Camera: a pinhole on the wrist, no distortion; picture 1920 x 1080 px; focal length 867.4 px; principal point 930.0 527.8 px. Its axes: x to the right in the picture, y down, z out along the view. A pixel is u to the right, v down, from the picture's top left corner.
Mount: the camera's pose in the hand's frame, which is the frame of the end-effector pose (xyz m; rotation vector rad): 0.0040 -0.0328 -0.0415 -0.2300 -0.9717 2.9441
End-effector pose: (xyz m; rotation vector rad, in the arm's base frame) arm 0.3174 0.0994 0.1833 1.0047 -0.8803 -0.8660
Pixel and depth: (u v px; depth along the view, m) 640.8 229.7 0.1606
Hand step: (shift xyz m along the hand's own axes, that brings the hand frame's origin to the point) 0.0319 -0.0872 0.1257
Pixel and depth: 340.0 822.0 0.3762
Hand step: 0.2023 -0.3769 0.2145
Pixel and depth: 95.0 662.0 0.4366
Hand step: 0.3549 -0.3769 0.3195
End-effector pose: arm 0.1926 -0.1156 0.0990 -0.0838 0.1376 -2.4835
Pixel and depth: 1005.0 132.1 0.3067
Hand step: -0.0704 -0.0990 0.2816
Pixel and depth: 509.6 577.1 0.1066
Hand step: 0.0391 -0.1045 0.0462
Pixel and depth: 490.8 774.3 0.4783
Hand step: 0.1736 -0.4427 0.2888
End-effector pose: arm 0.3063 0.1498 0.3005 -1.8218 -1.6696 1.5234
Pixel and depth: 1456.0 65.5 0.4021
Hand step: -0.3007 -0.0786 0.3733
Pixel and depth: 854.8 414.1 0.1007
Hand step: -0.0027 -0.0822 0.0474
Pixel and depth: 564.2 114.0 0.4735
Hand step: 0.1268 -0.1457 0.4945
